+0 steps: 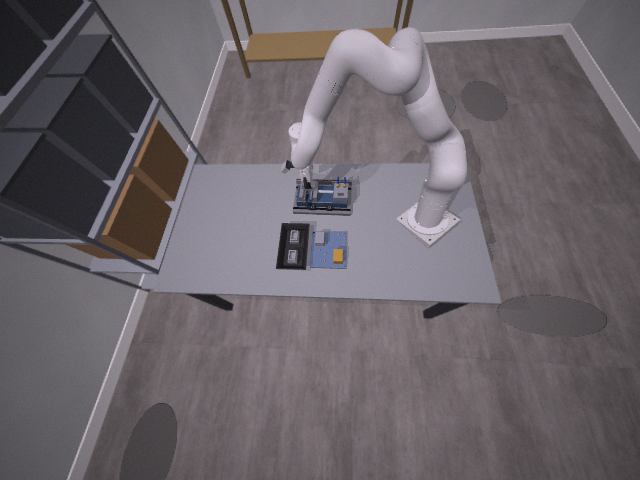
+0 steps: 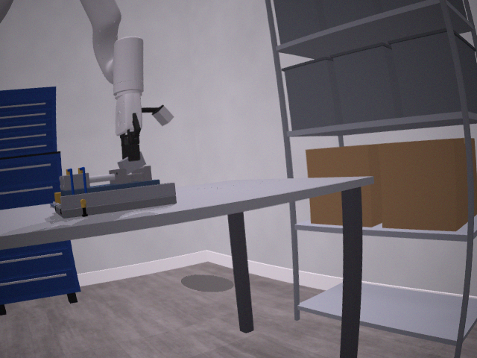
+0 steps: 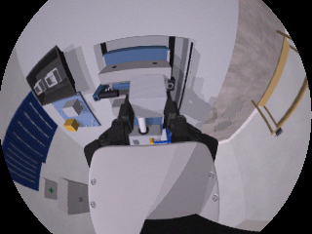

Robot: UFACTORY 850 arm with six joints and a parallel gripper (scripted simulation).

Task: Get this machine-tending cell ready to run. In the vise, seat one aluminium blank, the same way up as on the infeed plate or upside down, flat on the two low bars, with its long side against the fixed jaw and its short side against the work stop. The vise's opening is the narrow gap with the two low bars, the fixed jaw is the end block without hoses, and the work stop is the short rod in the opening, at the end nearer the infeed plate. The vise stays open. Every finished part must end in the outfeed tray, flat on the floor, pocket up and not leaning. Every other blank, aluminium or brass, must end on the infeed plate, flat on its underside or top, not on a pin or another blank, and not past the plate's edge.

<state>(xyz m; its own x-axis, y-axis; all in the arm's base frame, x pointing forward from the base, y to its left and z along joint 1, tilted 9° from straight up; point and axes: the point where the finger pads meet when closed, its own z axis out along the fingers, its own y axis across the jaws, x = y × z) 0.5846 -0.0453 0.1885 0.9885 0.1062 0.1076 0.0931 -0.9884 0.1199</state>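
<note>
The brass blank is 330 mm to the left of my hand, 200 mm behind it and 110 mm below it.
</note>
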